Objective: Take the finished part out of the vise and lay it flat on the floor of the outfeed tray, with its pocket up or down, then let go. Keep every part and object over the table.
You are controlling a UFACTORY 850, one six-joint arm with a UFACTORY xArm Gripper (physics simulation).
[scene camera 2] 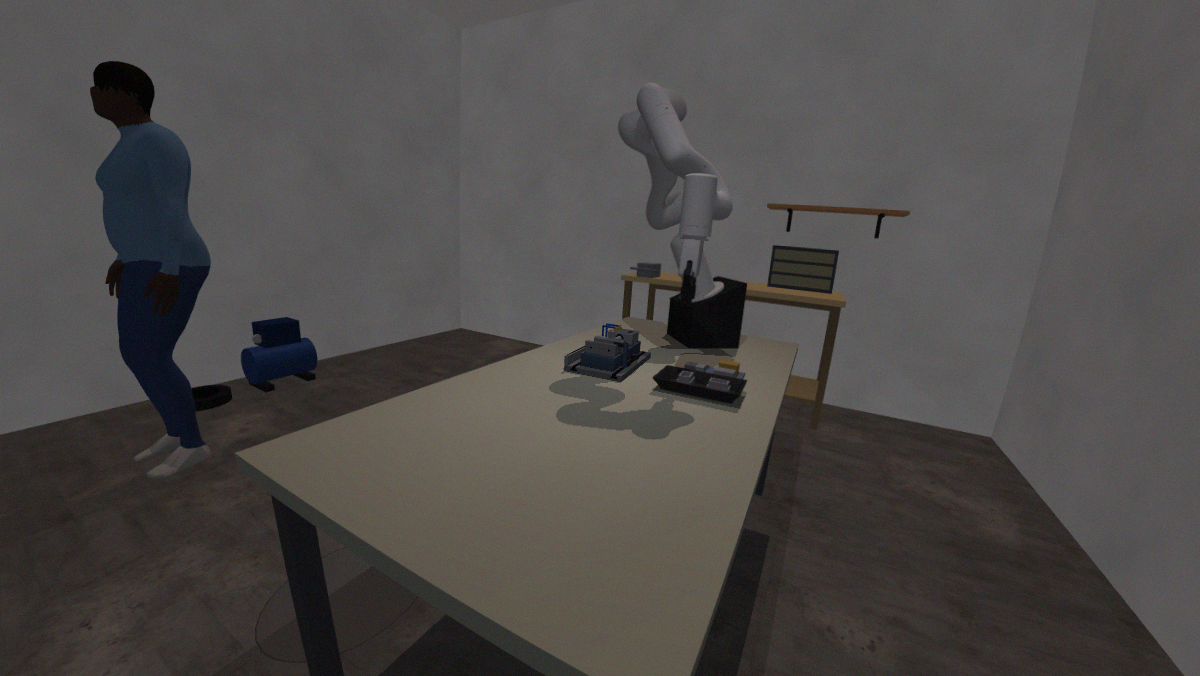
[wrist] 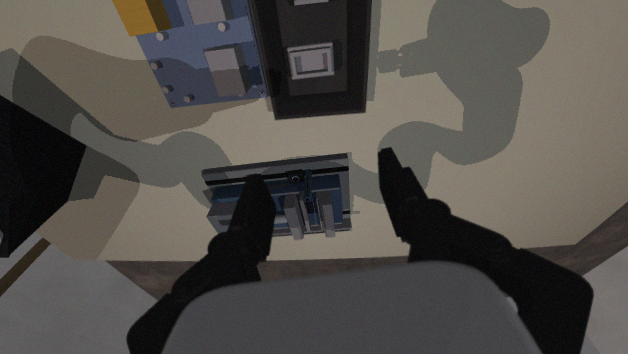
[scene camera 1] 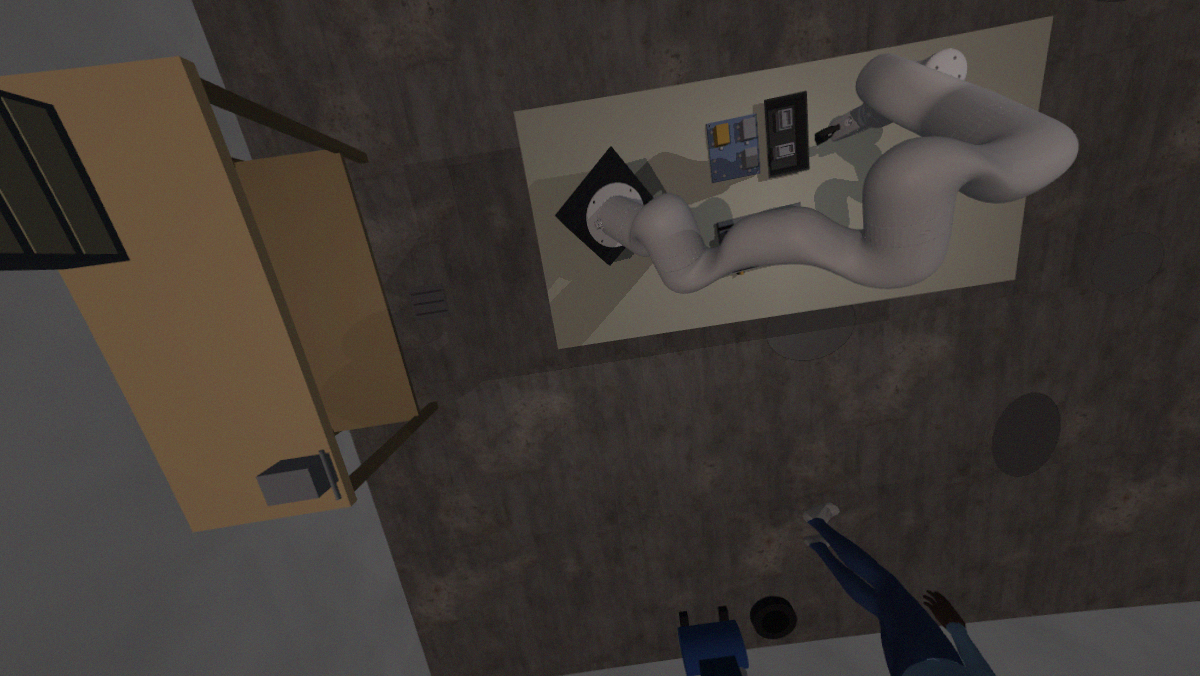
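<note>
The black outfeed tray (scene camera 1: 803,134) (scene camera 2: 698,390) (wrist: 320,111) holds two light grey parts. One part (scene camera 1: 784,151) (scene camera 2: 686,377) (wrist: 310,60) lies flat, pocket up, at the end nearer the vise. The other part (scene camera 1: 785,119) (scene camera 2: 718,382) lies at the far end and is cut off in the wrist view. The vise (scene camera 2: 606,359) (wrist: 335,182), blue with grey jaws, stands beside the tray, mostly hidden under the arm in scene camera 1. I cannot make out a part between its jaws. My gripper (scene camera 1: 822,136) (scene camera 2: 686,299) (wrist: 321,179) is open and empty, high above the table.
A blue board (scene camera 1: 722,167) (wrist: 187,55) with grey blocks and a yellow block (scene camera 1: 722,135) (scene camera 2: 728,366) (wrist: 140,17) lies against the tray's other long side. The black robot pedestal (scene camera 1: 579,214) (scene camera 2: 722,314) (wrist: 35,165) stands at the table's end. A person (scene camera 2: 151,218) stands away from the table.
</note>
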